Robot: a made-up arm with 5 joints.
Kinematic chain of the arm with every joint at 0, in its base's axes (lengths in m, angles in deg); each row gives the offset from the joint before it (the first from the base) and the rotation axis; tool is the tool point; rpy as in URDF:
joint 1: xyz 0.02 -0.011 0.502 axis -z
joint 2: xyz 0 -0.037 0.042 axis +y
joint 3: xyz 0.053 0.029 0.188 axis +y
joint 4: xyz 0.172 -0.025 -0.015 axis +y
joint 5: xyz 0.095 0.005 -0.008 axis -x
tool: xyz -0.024 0.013 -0.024 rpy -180 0 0
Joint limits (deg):
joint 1: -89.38..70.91
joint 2: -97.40..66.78
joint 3: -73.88..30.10
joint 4: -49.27..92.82
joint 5: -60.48..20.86
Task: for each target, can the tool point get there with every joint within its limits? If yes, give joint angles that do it. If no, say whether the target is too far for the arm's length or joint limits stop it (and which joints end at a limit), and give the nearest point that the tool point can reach.
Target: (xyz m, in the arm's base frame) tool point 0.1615 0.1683 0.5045
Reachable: yes | joints -52.94 23.78 14.70 50.51 -29.47
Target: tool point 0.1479 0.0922 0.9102
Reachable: yes | joints -43.59 -19.56 -36.34 3.45 -3.64
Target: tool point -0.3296 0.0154 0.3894
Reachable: no: joint limits stop it (at a limit: joint 2, joint 3, joint 4, joint 5) | nearest point -0.3993 0.0207 0.5736 | short by 0.197 m
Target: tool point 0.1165 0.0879 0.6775
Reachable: yes | joints -46.88 -32.09 21.68 68.88 -38.75
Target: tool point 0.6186 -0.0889 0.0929
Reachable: no: too far | nearest point 0.3754 -0.0573 0.3782 | short by 0.376 m
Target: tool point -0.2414 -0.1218 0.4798
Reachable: no: joint limits stop it (at a limit: joint 2, joint 3, joint 4, joint 5) | nearest point -0.3671 -0.1751 0.5736 | short by 0.166 m
